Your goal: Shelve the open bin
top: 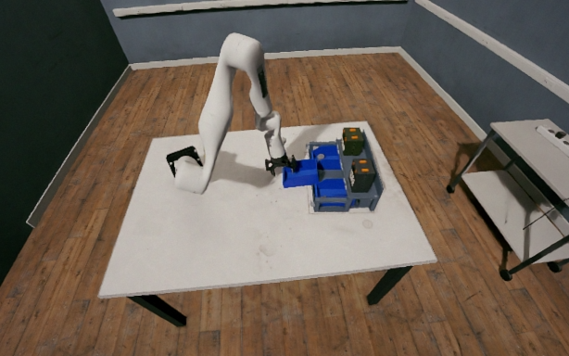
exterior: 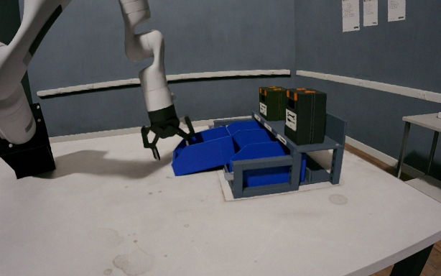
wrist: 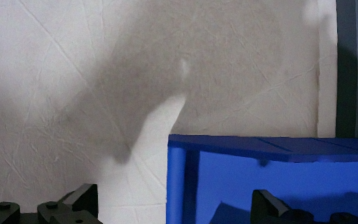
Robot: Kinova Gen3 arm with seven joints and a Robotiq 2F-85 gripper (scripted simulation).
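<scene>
Right now the grey block is 5 cm to the right of my hand, 2 cm below it and 2 cm ahead of it. From my hand the other things lie so: grey shelf: 24 cm ahead, 11 cm to the right, 3 cm above.
</scene>
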